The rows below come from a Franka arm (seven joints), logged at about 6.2 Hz.
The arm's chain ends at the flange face. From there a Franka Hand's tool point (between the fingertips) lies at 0.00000 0.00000 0.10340 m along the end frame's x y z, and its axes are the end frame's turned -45 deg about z.
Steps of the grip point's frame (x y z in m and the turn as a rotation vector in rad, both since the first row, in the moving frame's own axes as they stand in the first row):
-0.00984, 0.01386, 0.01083, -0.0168, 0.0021, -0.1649
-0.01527, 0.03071, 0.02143, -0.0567, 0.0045, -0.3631
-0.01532, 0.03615, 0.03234, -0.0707, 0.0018, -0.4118
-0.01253, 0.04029, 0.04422, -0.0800, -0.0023, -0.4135
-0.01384, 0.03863, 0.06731, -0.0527, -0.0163, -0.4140
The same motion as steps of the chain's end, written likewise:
0.00138, 0.01580, 0.01084, -0.0104, 0.0134, -0.1649
0.00586, 0.02958, 0.02160, -0.0369, 0.0433, -0.3631
0.00856, 0.03258, 0.03259, -0.0487, 0.0513, -0.4118
0.01289, 0.03267, 0.04455, -0.0582, 0.0549, -0.4135
0.01392, 0.03275, 0.06747, -0.0488, 0.0257, -0.4140

